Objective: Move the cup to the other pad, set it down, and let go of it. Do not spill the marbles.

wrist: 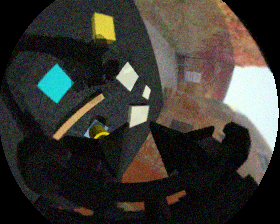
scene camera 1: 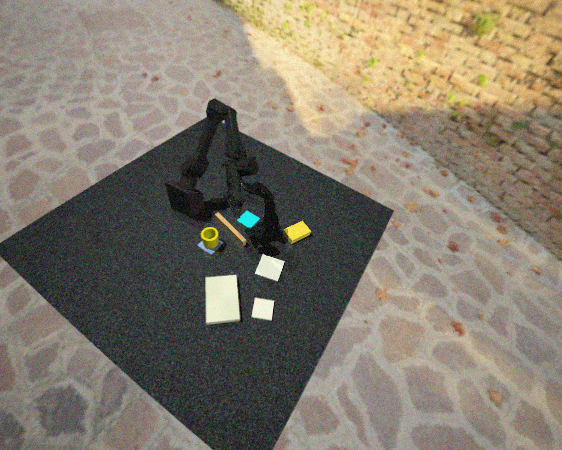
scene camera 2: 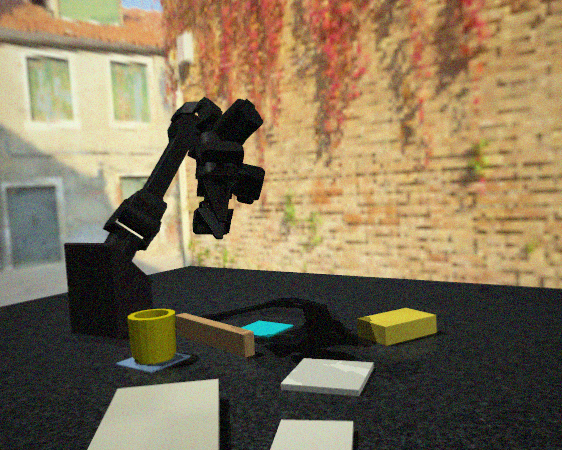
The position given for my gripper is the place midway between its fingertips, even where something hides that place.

Observation:
I see my gripper (scene camera 2: 220,230), a yellow cup (scene camera 2: 152,332), a cyan pad (wrist: 55,83) and a wooden bar (scene camera 2: 239,341).
My gripper is seen too in the wrist view (wrist: 139,124) and in scene camera 1 (scene camera 1: 237,217).

